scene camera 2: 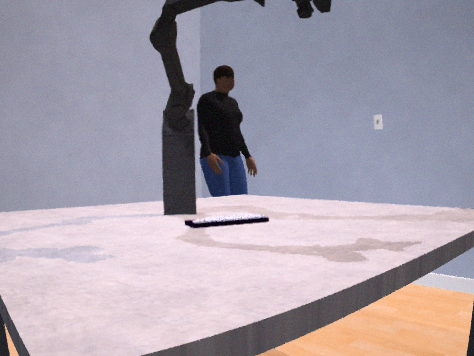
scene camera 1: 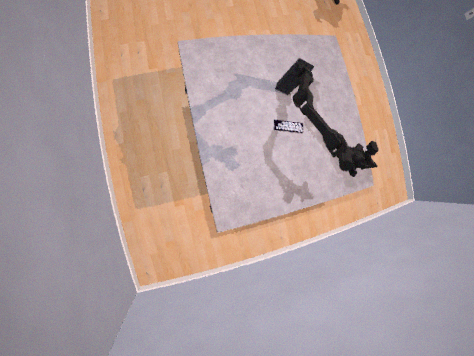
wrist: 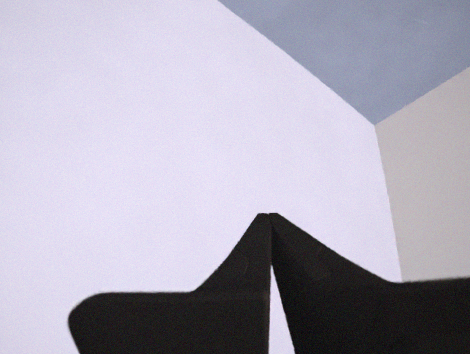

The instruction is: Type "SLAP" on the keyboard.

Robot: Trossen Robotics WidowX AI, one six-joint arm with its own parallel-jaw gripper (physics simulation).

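Where they show: gripper, fingertip midpoint: (scene camera 1: 377, 166) (wrist: 267, 222); arm's base, origin of the base link: (scene camera 2: 177, 121) (scene camera 1: 301, 69).
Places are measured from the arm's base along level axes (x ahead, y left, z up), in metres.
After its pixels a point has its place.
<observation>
A small dark keyboard with white keys (scene camera 1: 288, 126) {z -0.279, x 0.261, y -0.100 m} (scene camera 2: 227, 220) {z -0.283, x 0.281, y -0.114 m} lies flat on the grey table (scene camera 1: 245, 200) {z -0.295, x 0.561, y -0.593 m} (scene camera 2: 125, 295) {z -0.296, x 0.537, y -0.659 m}, near the arm's base. My gripper (scene camera 1: 373, 163) {z 0.298, x 0.618, y -0.081 m} (wrist: 267, 222) {z 0.298, x 0.618, y -0.081 m} is shut and empty, with its two black fingertips touching in the wrist view. It is high up, far to the side of the keyboard, over the right part of the table in the first scene view. In the second scene view the end of the arm is partly cut off by the top edge. The keyboard does not show in the wrist view, where walls fill the background.
The arm's tall dark base (scene camera 1: 295, 76) {z 0.024, x 0.034, y -0.082 m} (scene camera 2: 179, 170) {z -0.157, x 0.021, y -0.014 m} stands on the table behind the keyboard. A person in a black top and blue trousers (scene camera 2: 221, 125) stands beyond the table. Shadows of the arm fall across the table top. Wooden floor (scene camera 1: 165, 250) surrounds the table.
</observation>
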